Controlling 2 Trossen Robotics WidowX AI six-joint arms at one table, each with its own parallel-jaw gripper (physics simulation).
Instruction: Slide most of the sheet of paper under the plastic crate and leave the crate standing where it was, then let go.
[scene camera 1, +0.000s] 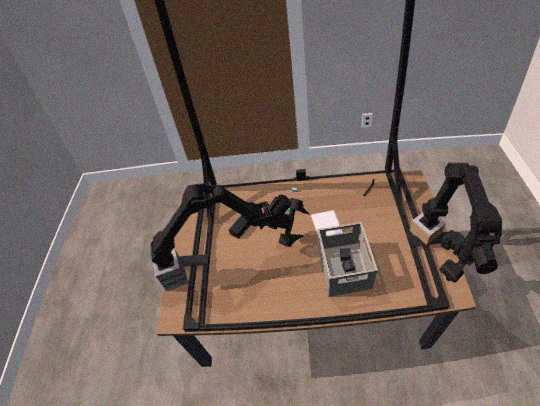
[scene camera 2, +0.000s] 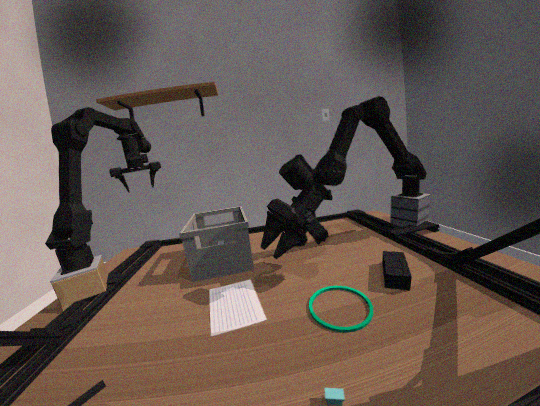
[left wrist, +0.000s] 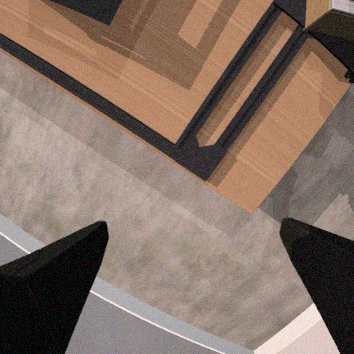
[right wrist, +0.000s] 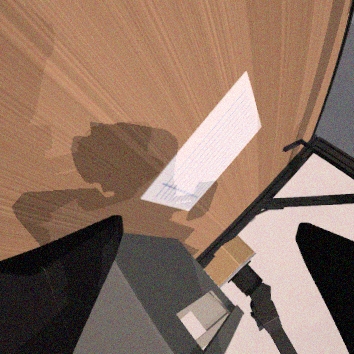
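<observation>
The white lined sheet of paper (scene camera 1: 325, 219) (scene camera 2: 235, 307) (right wrist: 215, 140) lies flat on the table, beside the crate; in scene camera 2 a narrow strip of wood shows between them. The grey open-topped crate (scene camera 1: 351, 284) (scene camera 2: 221, 255) (right wrist: 150, 260) stands upright, with dark blocks inside. My right gripper (scene camera 1: 305, 225) (scene camera 2: 270, 252) (right wrist: 210, 228) is open and empty, above the table at the crate's side, left of it in scene camera 1. My left gripper (scene camera 2: 140, 189) (left wrist: 194, 228) is open and empty, high up and away from the paper; its fingertips are unclear in scene camera 1.
A green ring (scene camera 2: 310, 306) lies beside the paper. A black box (scene camera 1: 239, 227) (scene camera 2: 396, 270) lies beyond the ring. A small teal block (scene camera 1: 294, 190) (scene camera 2: 334, 395) and a thin black stick (scene camera 1: 369, 187) (scene camera 2: 90, 392) lie near the table edge. Black frame rails border the table.
</observation>
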